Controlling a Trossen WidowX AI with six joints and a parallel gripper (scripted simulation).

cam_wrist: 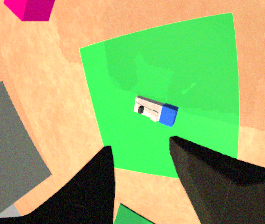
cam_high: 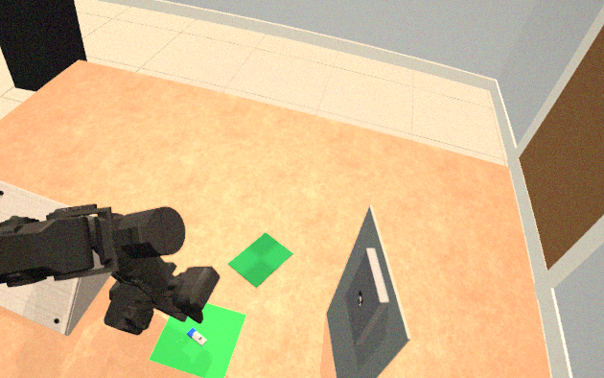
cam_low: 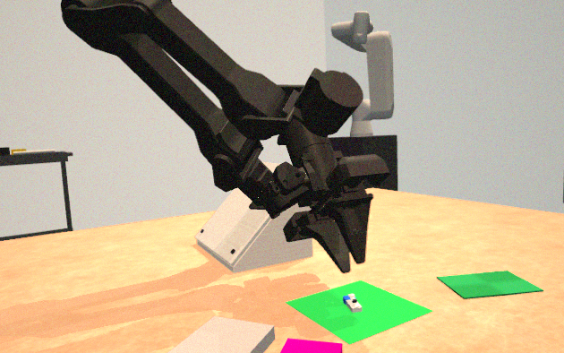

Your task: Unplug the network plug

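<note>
Now: gripper tip 4 cm above the network plug, 1 cm to the left of it and 1 cm short of it. Round my gripper tip: green square: 4 cm below, 1 cm to the right, 1 cm ahead; pale grey block: 18 cm to the right, 4 cm below, 1 cm ahead; upright panel: 24 cm ahead, 9 cm above.
</note>
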